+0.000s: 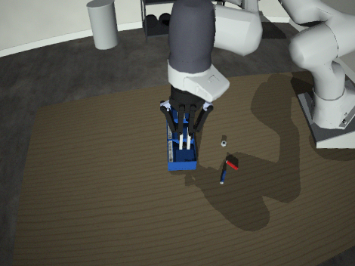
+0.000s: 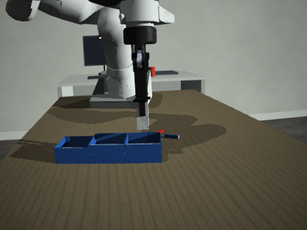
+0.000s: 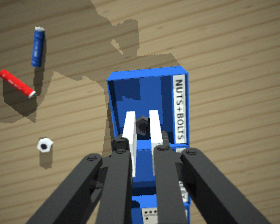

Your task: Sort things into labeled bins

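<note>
Right now my hand is 14 cm past the white nut, 1 cm to the right of it and 10 cm above it. Also, from my hand: dark nut (3 cm below); then red marker (13 cm behind, 9 cm to the left, 10 cm below); then blue cylinder (8 cm behind, 11 cm to the left, 10 cm below).
</note>
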